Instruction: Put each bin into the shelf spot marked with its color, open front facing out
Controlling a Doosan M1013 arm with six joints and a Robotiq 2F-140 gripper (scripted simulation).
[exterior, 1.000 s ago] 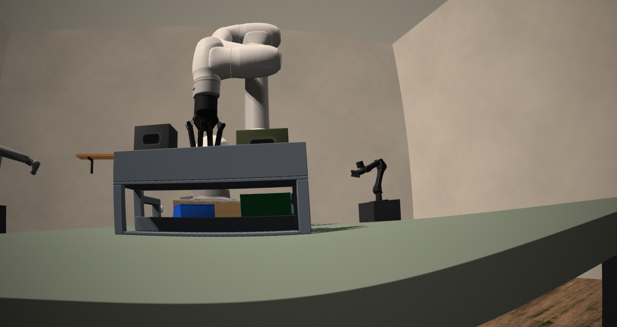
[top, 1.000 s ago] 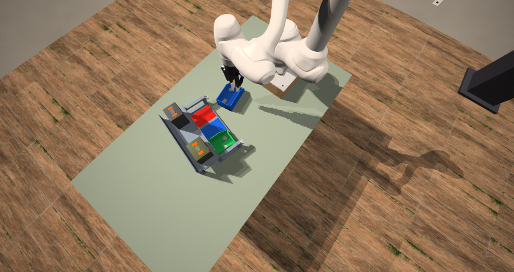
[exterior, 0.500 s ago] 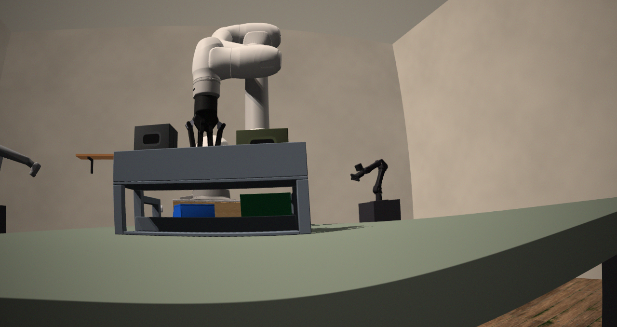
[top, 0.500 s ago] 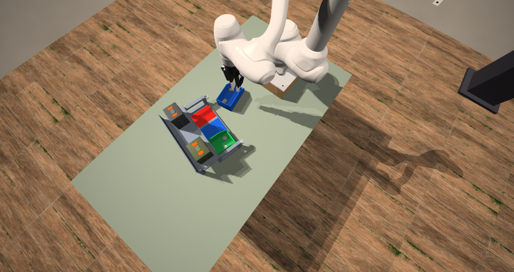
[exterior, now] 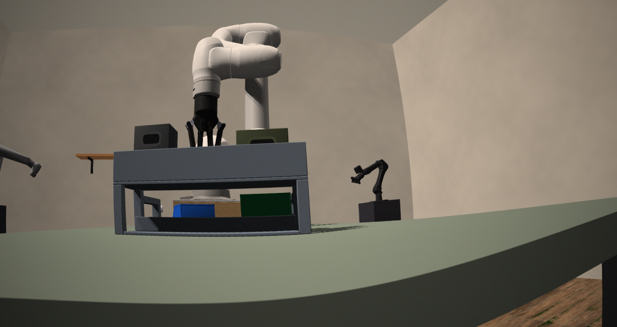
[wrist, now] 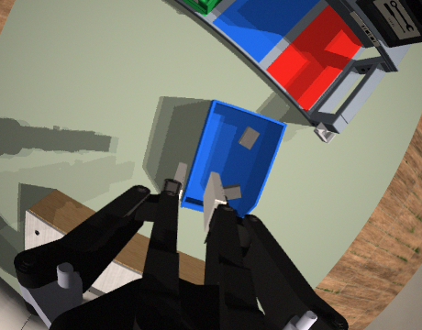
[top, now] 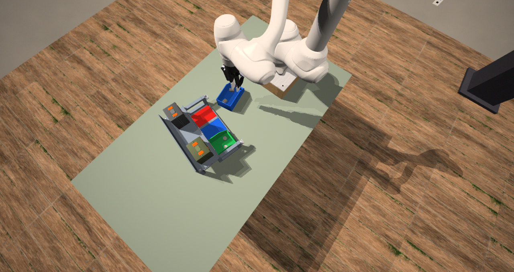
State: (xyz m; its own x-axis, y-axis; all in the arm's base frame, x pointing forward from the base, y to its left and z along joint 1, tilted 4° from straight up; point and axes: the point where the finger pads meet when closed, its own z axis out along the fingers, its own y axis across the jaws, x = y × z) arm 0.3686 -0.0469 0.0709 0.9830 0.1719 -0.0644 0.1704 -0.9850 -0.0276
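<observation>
Now: hand 5 cm to the left of the blue bin and 15 cm above it. From my hand the other things lie so: black box (33 cm ahead, 14 cm to the right, 2 cm below); then olive box (39 cm ahead, 9 cm to the left, 4 cm below); then green bin (29 cm ahead, 11 cm to the left, 14 cm below).
</observation>
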